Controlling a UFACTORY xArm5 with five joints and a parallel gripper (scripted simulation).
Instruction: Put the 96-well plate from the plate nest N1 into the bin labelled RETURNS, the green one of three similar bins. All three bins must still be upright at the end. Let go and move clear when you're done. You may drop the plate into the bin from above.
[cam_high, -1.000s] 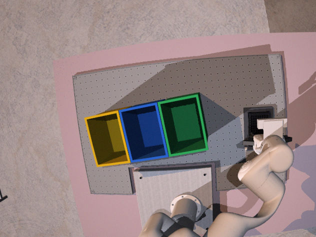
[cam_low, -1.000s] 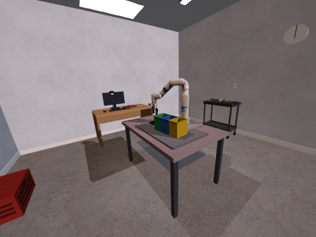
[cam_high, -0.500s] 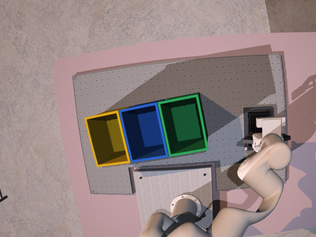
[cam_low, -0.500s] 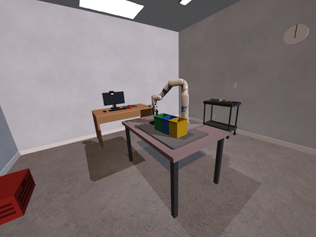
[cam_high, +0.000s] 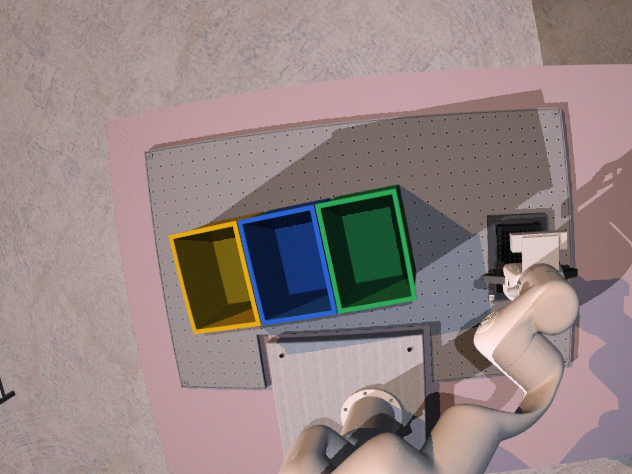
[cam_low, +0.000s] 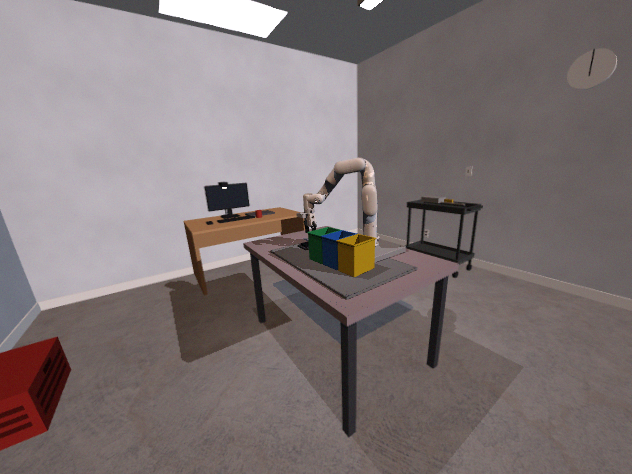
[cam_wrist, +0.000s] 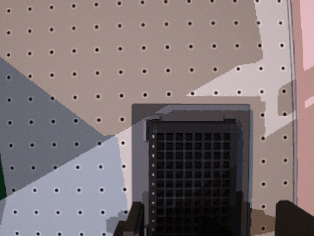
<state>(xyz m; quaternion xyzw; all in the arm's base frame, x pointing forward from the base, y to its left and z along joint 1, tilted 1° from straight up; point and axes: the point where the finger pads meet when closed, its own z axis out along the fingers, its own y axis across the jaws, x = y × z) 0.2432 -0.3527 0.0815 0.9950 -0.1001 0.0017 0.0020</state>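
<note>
The black 96-well plate is 90 mm below my hand. Also, from my hand: blue bin (390 mm to the left, 120 mm ahead, 20 mm below); then plate nest (100 mm below); then green bin (260 mm to the left, 110 mm ahead, 20 mm below).
</note>
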